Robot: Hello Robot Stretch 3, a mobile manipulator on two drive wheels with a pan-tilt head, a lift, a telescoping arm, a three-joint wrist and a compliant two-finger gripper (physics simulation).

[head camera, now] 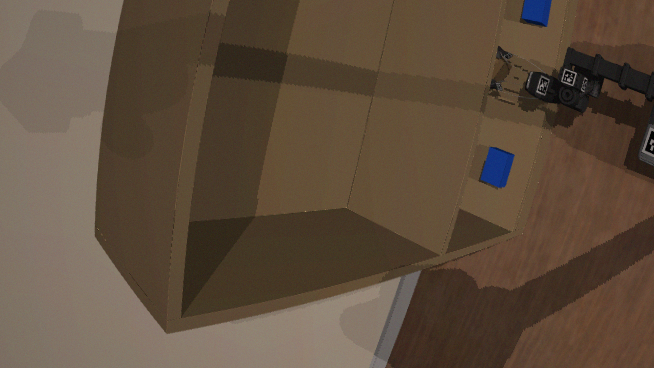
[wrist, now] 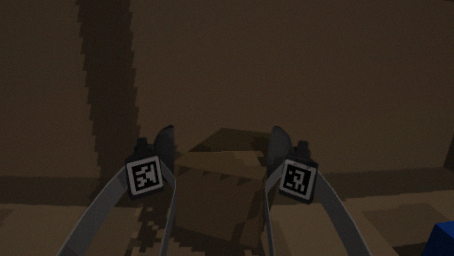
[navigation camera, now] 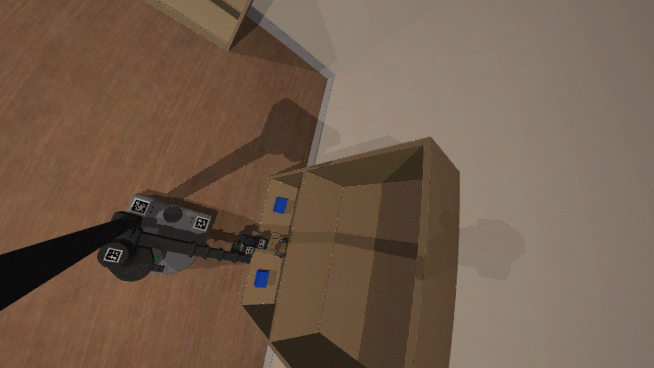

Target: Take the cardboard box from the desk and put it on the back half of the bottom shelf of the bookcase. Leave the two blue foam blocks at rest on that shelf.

Labels:
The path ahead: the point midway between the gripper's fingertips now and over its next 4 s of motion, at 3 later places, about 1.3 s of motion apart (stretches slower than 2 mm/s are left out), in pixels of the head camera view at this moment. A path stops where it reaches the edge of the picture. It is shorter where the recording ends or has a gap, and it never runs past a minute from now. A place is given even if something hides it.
My gripper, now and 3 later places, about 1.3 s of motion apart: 486, 64; 458, 50; 462, 54; 463, 54

